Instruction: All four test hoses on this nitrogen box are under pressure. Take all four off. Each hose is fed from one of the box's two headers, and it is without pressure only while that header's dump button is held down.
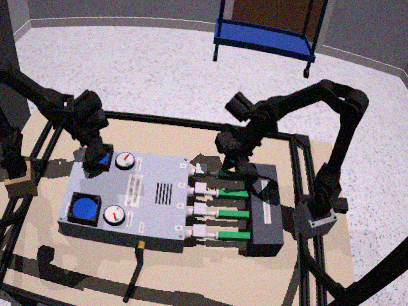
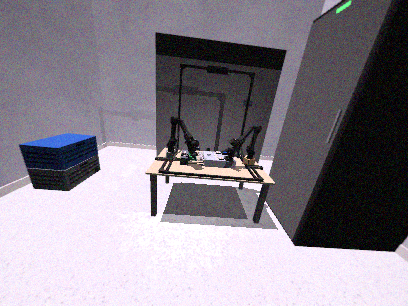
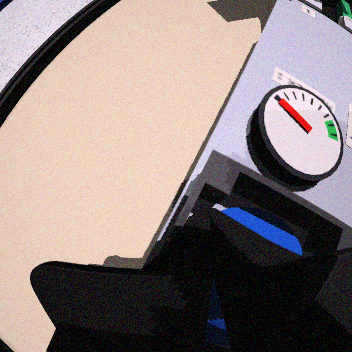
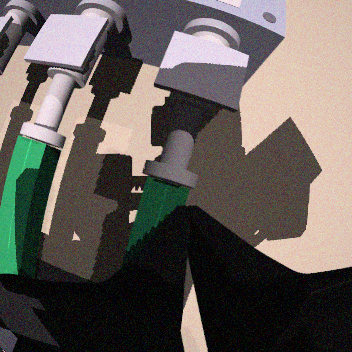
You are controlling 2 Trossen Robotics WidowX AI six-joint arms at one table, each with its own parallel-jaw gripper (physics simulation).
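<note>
The grey nitrogen box lies on the table. Four green hoses run from its right-side couplings into a dark block. The top hose is partly hidden by my right gripper, which is shut and empty, its tips against the green sleeve. My left gripper is shut and empty, its tips down on the upper blue dump button. The upper gauge has its needle away from the green mark. The lower button and lower gauge are free.
A black frame runs around the table top. A black cable with a yellow plug leaves the box's front edge. A blue cart stands behind the table. A tall grey cabinet and a blue crate stack stand on the floor.
</note>
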